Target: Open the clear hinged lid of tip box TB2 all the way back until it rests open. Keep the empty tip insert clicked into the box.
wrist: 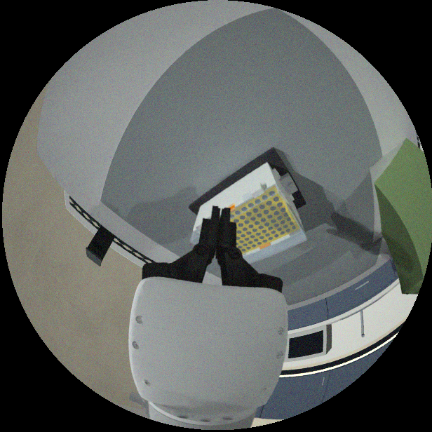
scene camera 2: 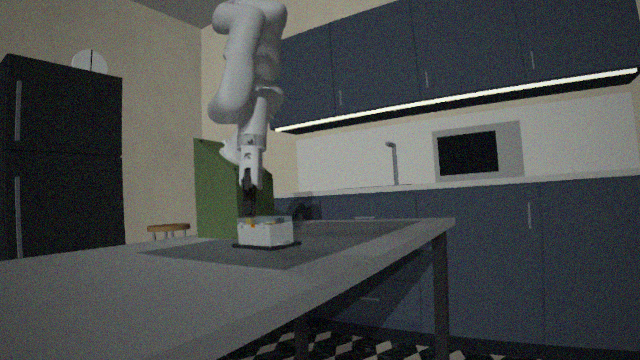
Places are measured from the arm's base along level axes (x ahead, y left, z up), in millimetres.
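Where they show: gripper, fingertip midpoint: [scene camera 2: 248, 217]; arm's base, link origin: [scene camera 2: 234, 158].
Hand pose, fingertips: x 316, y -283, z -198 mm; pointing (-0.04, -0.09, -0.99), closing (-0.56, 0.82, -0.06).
Note:
Each offset is from my fingertips to the centre of the thing. "*": to the spot under its first point. Level surfaces: height alone.
Tip box TB2 @(dx +6, dy +54, dz -42 mm) [scene camera 2: 265, 236] [wrist: 257, 179] is a white box standing upright on a dark base. Its yellow insert [wrist: 265, 217] with rows of round holes sits in the box. The clear lid @(* dx +66, dy +53, dz -11 mm) [scene camera 2: 282, 219] [wrist: 292, 245] shows as a thin pale-blue layer low over the box top, not standing up; whether it is fully closed I cannot tell. My gripper [scene camera 2: 248, 214] [wrist: 218, 216] is shut and empty. It points down at the box's left part in the scene view, its tips close to the top edge beside an orange mark. Contact is not clear, and the fingers hide part of the box.
The dark base @(* dx -37, dy +6, dz -76 mm) [scene camera 2: 241, 246] [wrist: 232, 176] lies under the box on a grey mat @(dz -81 mm) [scene camera 2: 200, 255] [wrist: 240, 90] on the table @(dz -84 mm) [scene camera 2: 100, 295] [wrist: 90, 100]. A green panel [scene camera 2: 215, 200] [wrist: 407, 200] stands behind the box in the scene view. A stool [scene camera 2: 169, 228] stands beyond the table.

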